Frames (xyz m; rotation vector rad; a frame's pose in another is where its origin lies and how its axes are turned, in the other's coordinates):
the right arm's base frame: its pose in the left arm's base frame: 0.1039 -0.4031 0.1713 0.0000 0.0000 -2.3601
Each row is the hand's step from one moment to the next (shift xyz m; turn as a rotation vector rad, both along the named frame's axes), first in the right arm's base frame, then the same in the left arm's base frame.
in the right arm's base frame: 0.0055 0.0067 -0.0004 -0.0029 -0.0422 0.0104
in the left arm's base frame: 0.0008 -0.0086 -0.0004 -0.0277 0.0320 0.0104
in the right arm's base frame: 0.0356 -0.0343 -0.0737 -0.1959 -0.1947 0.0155
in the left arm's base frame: -0.0494 -0.0007 -0.0737 0.0019 0.2762 0.0155
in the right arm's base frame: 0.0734 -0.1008 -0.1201 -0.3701 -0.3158 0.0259
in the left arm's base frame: -0.1231 0.0199 -0.1201 0.0403 0.4849 0.0259
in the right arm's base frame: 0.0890 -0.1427 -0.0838 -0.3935 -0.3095 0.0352
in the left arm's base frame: -0.1637 0.0386 -0.0838 0.0613 0.4969 0.0352
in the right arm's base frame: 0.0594 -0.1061 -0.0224 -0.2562 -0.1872 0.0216
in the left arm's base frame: -0.1169 0.0335 -0.0224 0.0500 0.3133 0.0216
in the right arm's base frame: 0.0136 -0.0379 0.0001 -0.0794 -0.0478 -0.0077
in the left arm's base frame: -0.0363 0.0173 0.0001 0.0227 0.0899 -0.0077
